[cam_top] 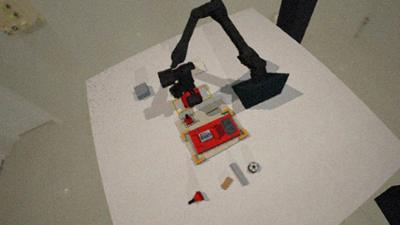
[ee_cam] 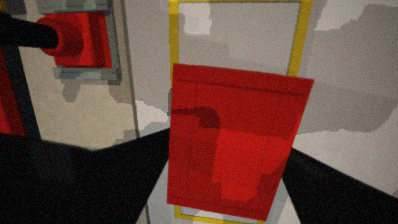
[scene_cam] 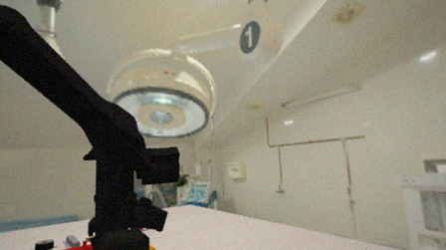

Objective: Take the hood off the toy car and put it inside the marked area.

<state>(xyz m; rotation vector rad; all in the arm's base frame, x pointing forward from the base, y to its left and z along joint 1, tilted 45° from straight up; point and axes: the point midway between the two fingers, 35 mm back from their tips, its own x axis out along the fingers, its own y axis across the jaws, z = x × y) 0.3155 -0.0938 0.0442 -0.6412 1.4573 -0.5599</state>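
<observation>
Now: the red hood 10 mm above my gripper tip. Also, from my gripper tip: cream tile: 100 mm behind, 180 mm to the right, 10 mm below; then grey block: 230 mm ahead, 160 mm to the right; then grey bar: 60 mm behind, 410 mm to the left, 10 mm below.
</observation>
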